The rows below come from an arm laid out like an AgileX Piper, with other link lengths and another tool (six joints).
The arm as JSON. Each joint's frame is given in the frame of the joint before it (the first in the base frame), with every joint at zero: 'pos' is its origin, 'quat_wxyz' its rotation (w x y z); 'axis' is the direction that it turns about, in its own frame. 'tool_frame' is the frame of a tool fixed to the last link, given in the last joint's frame.
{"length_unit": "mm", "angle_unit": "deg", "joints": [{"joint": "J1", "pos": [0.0, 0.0, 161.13], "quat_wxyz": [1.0, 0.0, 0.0, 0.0], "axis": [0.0, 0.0, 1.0]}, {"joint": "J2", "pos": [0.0, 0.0, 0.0], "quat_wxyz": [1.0, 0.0, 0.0, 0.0], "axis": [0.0, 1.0, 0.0]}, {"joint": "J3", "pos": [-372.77, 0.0, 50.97], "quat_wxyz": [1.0, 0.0, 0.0, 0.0], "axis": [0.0, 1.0, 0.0]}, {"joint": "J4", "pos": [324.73, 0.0, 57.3], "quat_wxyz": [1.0, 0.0, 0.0, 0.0], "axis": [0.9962, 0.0, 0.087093]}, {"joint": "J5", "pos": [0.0, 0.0, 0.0], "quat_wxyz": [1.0, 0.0, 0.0, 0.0], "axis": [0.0, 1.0, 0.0]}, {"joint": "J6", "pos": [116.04, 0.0, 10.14], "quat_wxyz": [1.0, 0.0, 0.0, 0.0], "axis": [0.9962, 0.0, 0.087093]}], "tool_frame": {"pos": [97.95, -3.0, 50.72], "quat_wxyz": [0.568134, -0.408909, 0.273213, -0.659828]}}
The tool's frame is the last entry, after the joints.
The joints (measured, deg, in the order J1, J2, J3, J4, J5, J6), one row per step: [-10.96 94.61 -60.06 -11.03 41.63 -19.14]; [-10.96 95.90 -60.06 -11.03 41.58 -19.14]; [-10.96 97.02 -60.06 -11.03 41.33 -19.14]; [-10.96 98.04 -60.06 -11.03 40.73 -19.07]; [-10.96 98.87 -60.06 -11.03 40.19 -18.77]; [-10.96 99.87 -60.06 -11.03 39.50 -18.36]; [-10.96 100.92 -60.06 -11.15 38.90 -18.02]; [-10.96 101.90 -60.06 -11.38 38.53 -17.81]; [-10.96 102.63 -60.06 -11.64 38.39 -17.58]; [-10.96 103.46 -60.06 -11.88 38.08 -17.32]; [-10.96 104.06 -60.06 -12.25 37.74 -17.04]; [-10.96 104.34 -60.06 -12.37 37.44 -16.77]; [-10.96 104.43 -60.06 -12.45 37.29 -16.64]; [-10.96 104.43 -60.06 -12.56 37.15 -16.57]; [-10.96 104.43 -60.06 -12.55 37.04 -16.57]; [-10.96 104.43 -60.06 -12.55 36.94 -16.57]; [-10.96 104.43 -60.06 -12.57 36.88 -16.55]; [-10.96 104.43 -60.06 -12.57 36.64 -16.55]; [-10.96 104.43 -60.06 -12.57 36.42 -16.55]
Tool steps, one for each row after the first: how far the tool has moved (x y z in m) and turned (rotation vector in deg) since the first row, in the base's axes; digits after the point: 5 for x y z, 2 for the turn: [0.00086 -0.00014 -0.01094 0.24 1.22 0.01]; [0.00214 -0.00022 -0.02011 0.43 2.07 0.05]; [0.00446 -0.00033 -0.02785 0.59 2.47 0.08]; [0.00647 -0.00057 -0.03406 0.79 2.70 -0.11]; [0.00891 -0.00086 -0.04152 1.03 2.93 -0.39]; [0.01087 -0.00130 -0.04961 1.17 3.33 -0.55]; [0.01187 -0.00182 -0.05752 1.20 3.93 -0.56]; [0.01203 -0.00239 -0.06361 1.17 4.51 -0.61]; [0.01269 -0.00291 -0.07034 1.18 5.01 -0.67]; [0.01349 -0.00368 -0.07498 1.05 5.27 -0.66]; [0.01438 -0.00402 -0.07693 1.06 5.22 -0.79]; [0.01485 -0.00423 -0.07747 1.04 5.14 -0.84]; [0.01534 -0.00446 -0.07722 0.96 5.01 -0.82]; [0.01574 -0.00443 -0.07706 0.96 4.90 -0.81]; [0.01609 -0.00443 -0.07690 0.96 4.80 -0.79]; [0.01630 -0.00447 -0.07681 0.95 4.74 -0.79]; [0.01716 -0.00445 -0.07643 0.93 4.51 -0.74]; [0.01794 -0.00443 -0.07609 0.92 4.29 -0.71]
